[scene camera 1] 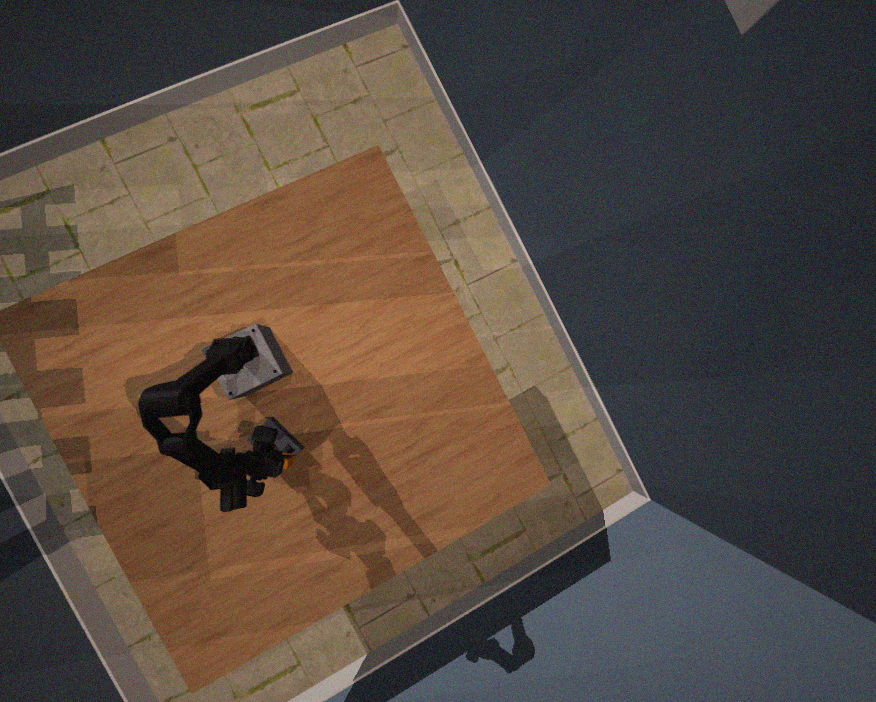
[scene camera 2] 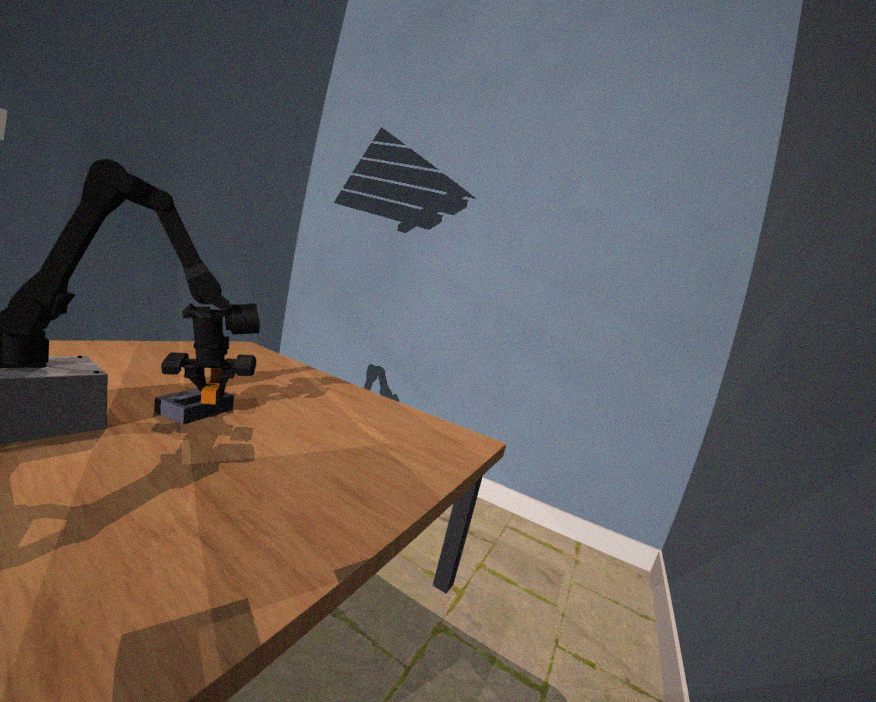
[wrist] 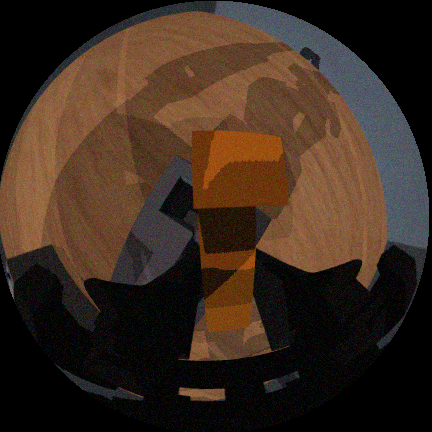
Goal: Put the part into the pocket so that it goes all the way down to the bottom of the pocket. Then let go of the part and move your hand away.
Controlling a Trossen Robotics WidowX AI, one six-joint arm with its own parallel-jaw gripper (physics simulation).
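Pixels of known places: gripper, fingertip midpoint: (scene camera 2: 213, 396) (wrist: 221, 249); arm's base at its link origin: (scene camera 1: 243, 349) (scene camera 2: 20, 363).
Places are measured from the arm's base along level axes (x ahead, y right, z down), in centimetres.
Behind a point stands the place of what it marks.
Observation:
The orange part (scene camera 1: 287, 461) @(z 1.0, x 34.6, y 2.6 cm) (scene camera 2: 209, 394) @(z 4.7, x 29.3, y 12.0 cm) (wrist: 240, 172) has a wide block-shaped head and a narrower stem. My gripper (scene camera 2: 210, 380) @(z 6.9, x 32.3, y 7.6 cm) (wrist: 221, 249) @(z 6.9, x 32.3, y 7.6 cm) is shut on the stem, with a black finger on each side. The pocket is a dark opening in a low grey block (scene camera 1: 290, 438) @(z 7.5, x 29.3, y 1.5 cm) (scene camera 2: 174, 410) @(z 8.1, x 22.9, y 10.5 cm) (wrist: 150, 220) @(z 6.9, x 29.6, y 2.7 cm) on the table. In the wrist view the part covers much of the block, and its head reaches past the block's right side, with dark opening showing to its left. The part stands out above the block's near side in scene camera 2. Its lower end and any contact are unclear.
The arm's grey base box (scene camera 1: 252, 372) @(z 0.1, x 6.9, y 0.5 cm) (scene camera 2: 54, 405) @(z 4.8, x 3.8, y 9.9 cm) stands on the wooden table (scene camera 1: 365, 292) @(z 10.5, x -3.7, y -38.4 cm) (scene camera 2: 329, 511) @(z 10.4, x 30.2, y 52.8 cm) (wrist: 85, 125) @(z 10.5, x 27.1, y -15.6 cm), near the pocket block. Arm shadows cross the table. The table's right edge and corner show in scene camera 2.

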